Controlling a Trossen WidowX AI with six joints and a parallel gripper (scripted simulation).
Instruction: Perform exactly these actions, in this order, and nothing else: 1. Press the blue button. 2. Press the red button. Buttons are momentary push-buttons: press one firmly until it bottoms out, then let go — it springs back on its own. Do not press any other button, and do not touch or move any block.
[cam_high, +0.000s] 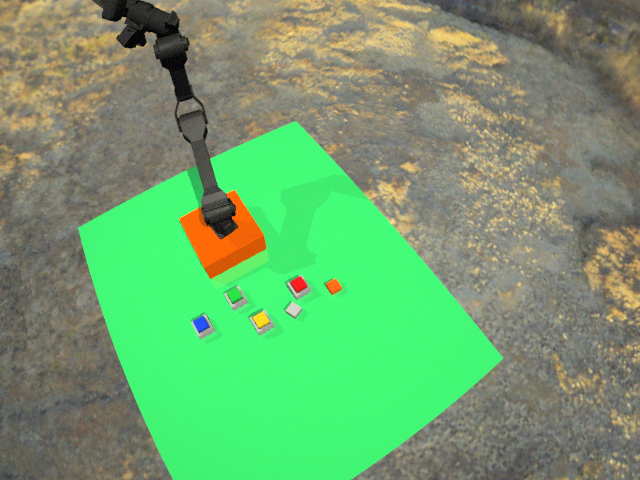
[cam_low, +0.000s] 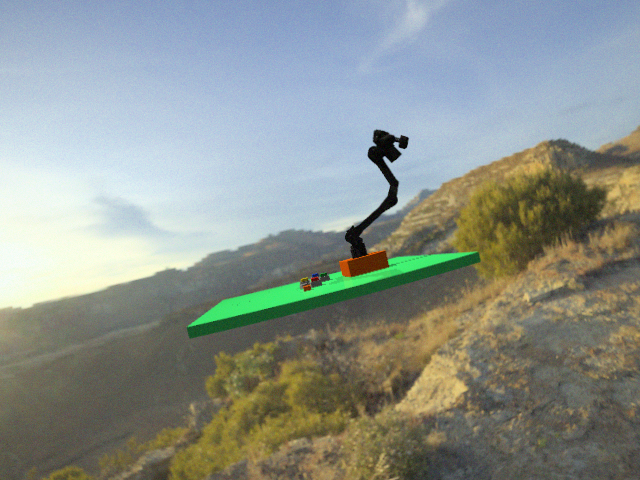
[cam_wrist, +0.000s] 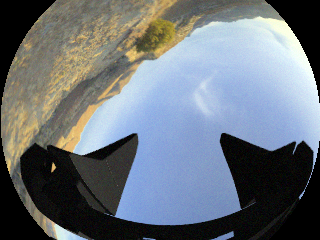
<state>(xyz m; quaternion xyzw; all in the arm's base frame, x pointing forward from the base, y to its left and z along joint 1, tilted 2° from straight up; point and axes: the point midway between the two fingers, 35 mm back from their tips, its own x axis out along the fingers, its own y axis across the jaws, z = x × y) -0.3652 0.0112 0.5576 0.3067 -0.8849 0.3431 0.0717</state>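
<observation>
My gripper tip is now 62 cm above the blue button, 56 cm short of it and 20 cm to the left of it. Also, from my gripper tip: red button: 64 cm ahead, 62 cm below, 7 cm to the left; then yellow button: 65 cm ahead, 62 cm below, 7 cm to the right; then green button: 62 cm below, 55 cm ahead, 8 cm to the right.
</observation>
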